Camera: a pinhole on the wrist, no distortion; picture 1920 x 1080 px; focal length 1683.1 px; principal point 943.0 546.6 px. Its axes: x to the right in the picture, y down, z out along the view. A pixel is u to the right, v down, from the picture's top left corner.
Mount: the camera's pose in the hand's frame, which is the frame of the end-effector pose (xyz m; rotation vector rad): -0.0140 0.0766 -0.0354 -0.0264 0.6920 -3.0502
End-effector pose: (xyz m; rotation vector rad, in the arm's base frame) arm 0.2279 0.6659 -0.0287 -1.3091 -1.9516 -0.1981
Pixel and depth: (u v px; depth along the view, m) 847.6 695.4 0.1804
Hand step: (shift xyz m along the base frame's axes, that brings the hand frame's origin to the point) -0.0737 0.0542 -0.0797
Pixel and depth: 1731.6 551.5 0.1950
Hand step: -0.0609 -0.0059 -0.1633
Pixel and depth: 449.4 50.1 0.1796
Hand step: -0.0422 0.1282 -0.0890
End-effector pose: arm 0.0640 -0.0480 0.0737 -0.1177 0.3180 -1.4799
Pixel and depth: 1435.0 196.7 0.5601
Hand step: 0.0767 0.0995 0.5377
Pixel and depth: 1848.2 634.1 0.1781
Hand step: 0.0184 0.0898 0.1341
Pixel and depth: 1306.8 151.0 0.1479
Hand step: 0.0711 0.0339 0.1022
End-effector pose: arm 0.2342 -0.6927 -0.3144 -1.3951 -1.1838 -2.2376
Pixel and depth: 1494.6 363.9 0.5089
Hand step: 0.3166 0.3622 -0.0969
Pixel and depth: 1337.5 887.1 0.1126
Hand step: 0.0594 0.0302 -0.0163
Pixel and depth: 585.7 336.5 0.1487
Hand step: 0.0743 0.0641 0.0544
